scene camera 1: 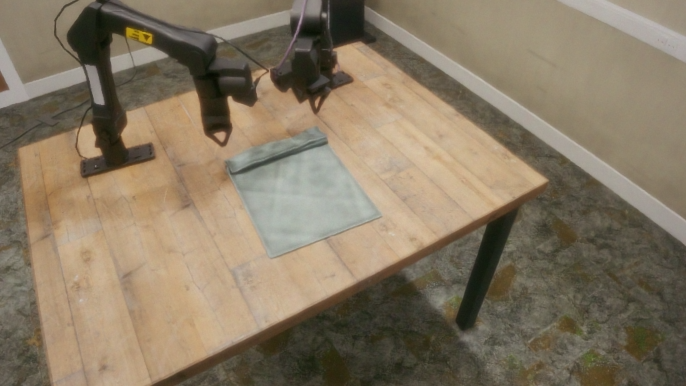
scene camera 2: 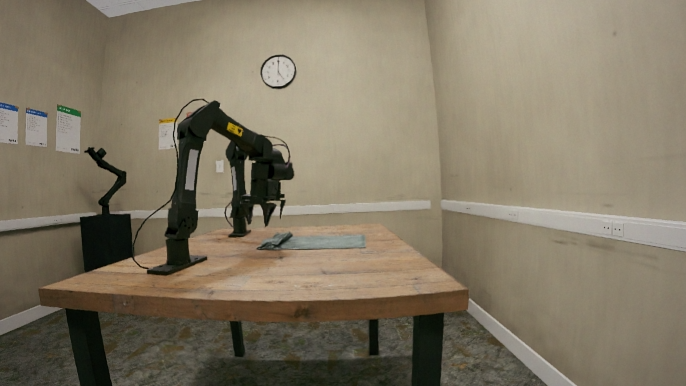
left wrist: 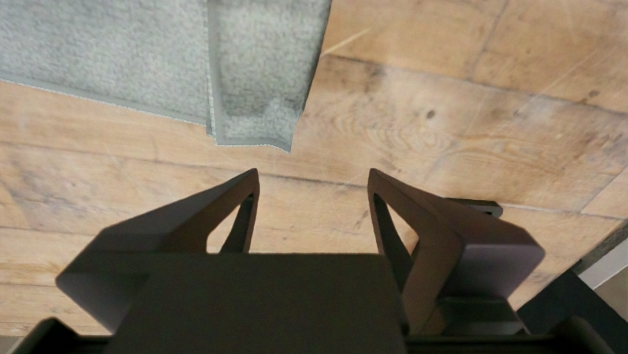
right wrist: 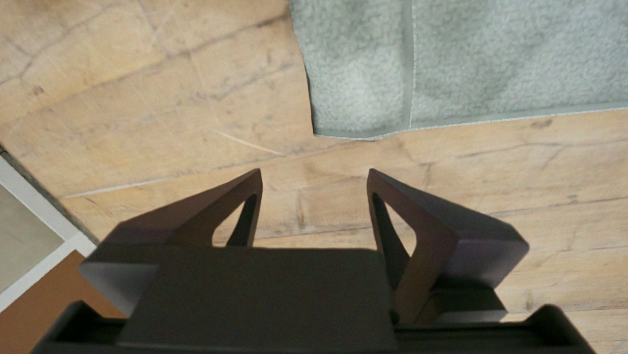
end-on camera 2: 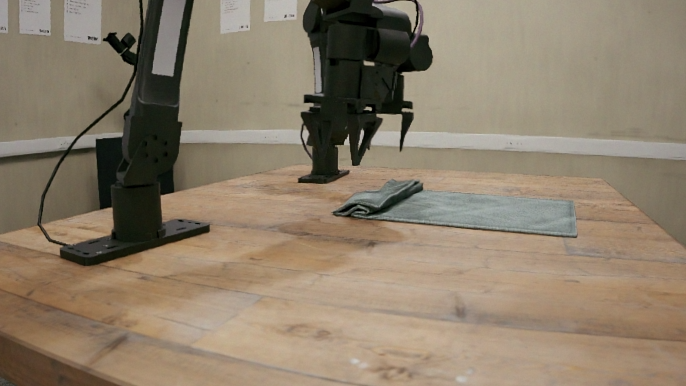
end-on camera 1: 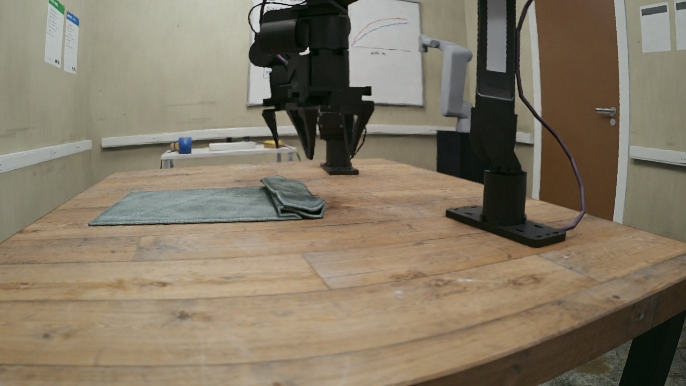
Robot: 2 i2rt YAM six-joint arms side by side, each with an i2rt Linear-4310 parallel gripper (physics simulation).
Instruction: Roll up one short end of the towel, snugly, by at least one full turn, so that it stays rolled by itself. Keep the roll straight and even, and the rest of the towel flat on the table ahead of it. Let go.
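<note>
The grey-green towel [scene camera 1: 310,200] [end-on camera 1: 190,206] [end-on camera 2: 490,212] lies flat on the table. Its end nearest the arms is turned over into a flattened, layered band [scene camera 1: 280,150] [end-on camera 1: 295,197] [end-on camera 2: 380,197] [left wrist: 265,60] [right wrist: 355,70]. The band looks loose and uneven, raised along its inner edge, with a small corner jutting out in the left wrist view. Its inner layers are mostly hidden. My left gripper [scene camera 1: 317,107] [left wrist: 313,177] is open and empty, above the table beyond one end of the band. My right gripper [scene camera 1: 222,142] [right wrist: 314,177] is open and empty, above the table beyond the other end. Neither touches the towel.
The wooden table [scene camera 1: 165,280] carries both arm bases; the right arm's base [scene camera 1: 117,159] [end-on camera 2: 135,242] and the left arm's base [end-on camera 1: 505,225] stand behind the folded end. The two grippers overlap in the end-on views. The towel's far end is short of the table's front edge.
</note>
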